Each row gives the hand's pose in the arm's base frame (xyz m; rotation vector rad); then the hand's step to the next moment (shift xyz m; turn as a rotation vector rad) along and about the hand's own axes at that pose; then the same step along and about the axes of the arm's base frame.
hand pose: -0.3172 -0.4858 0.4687 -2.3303 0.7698 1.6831
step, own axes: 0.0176 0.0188 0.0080 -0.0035 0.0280 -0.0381
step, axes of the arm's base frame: -0.0119 -0.0181 -0.0160 0.0172 -0.0388 0.0211
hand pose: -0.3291 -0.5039 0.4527 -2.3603 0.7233 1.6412
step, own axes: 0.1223 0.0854 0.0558 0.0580 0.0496 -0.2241
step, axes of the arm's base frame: -0.0542 -0.0864 -0.1223 0.1783 -0.1512 0.0374
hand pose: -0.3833 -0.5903 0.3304 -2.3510 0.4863 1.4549
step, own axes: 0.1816 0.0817 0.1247 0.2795 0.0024 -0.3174
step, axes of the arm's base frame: -0.0590 -0.0367 -0.2245 0.3660 -0.1761 -0.1180
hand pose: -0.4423 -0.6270 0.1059 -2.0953 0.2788 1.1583
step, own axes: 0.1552 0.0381 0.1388 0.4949 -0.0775 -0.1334
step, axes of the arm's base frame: -0.0203 0.0892 -0.1909 0.4094 0.0375 -0.3158
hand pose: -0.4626 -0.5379 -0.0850 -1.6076 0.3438 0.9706
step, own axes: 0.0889 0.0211 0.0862 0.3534 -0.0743 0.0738
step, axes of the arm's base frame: 0.0056 0.0976 -0.0789 0.2376 0.1872 -0.2107
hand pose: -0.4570 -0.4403 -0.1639 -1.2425 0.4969 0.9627
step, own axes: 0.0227 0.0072 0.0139 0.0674 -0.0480 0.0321
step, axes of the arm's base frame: 0.0038 0.0209 -0.0176 0.0701 0.0520 -0.0160
